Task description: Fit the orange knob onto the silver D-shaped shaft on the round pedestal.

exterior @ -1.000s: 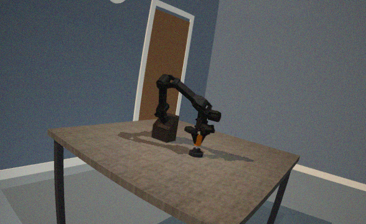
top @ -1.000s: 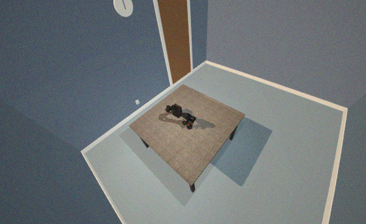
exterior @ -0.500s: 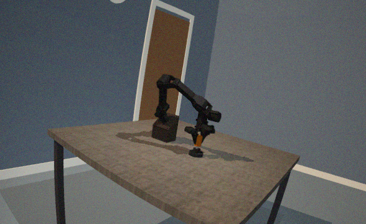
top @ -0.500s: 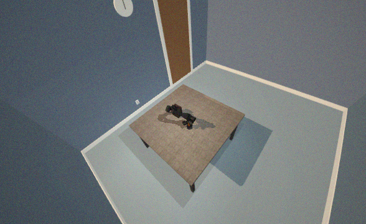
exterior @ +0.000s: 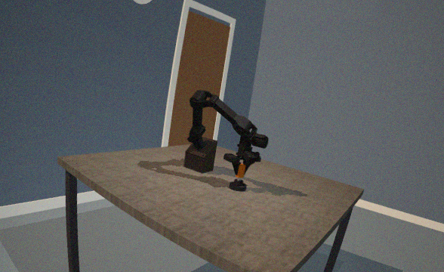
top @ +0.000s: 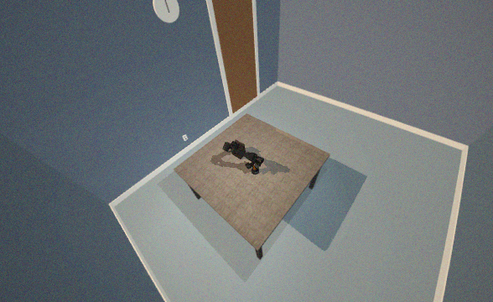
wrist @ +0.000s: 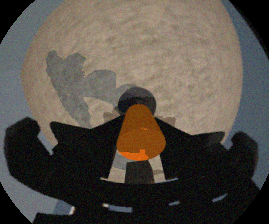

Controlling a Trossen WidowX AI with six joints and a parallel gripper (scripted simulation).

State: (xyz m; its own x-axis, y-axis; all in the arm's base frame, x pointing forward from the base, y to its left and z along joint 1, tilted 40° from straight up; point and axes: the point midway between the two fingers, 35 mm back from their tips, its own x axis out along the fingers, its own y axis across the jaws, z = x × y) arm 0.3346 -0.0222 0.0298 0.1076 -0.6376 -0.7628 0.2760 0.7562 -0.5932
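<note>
The orange knob is 3 cm above my gripper tip. Round my gripper tip: dark round pedestal: 4 cm below.
</note>
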